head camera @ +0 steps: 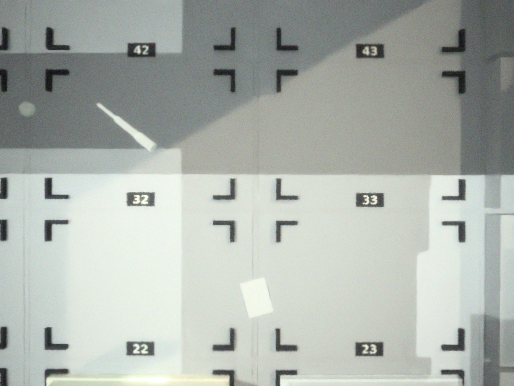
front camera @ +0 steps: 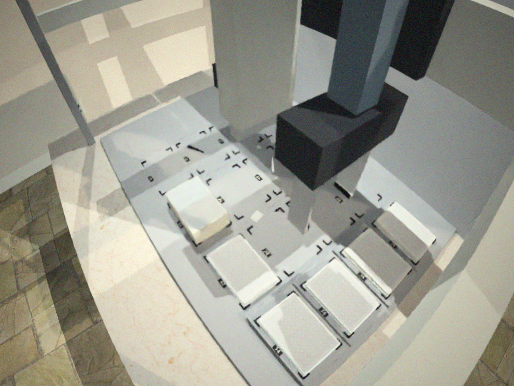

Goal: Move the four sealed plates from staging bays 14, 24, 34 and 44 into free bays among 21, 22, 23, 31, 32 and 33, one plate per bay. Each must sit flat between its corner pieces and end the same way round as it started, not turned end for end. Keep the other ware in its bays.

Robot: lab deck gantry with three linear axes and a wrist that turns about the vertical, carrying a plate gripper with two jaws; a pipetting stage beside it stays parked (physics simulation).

Labels:
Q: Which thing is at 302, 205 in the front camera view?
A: The gripper.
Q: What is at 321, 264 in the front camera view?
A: A bay 24.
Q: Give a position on a tall cream block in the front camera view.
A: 200, 213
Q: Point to a small white card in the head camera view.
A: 255, 292

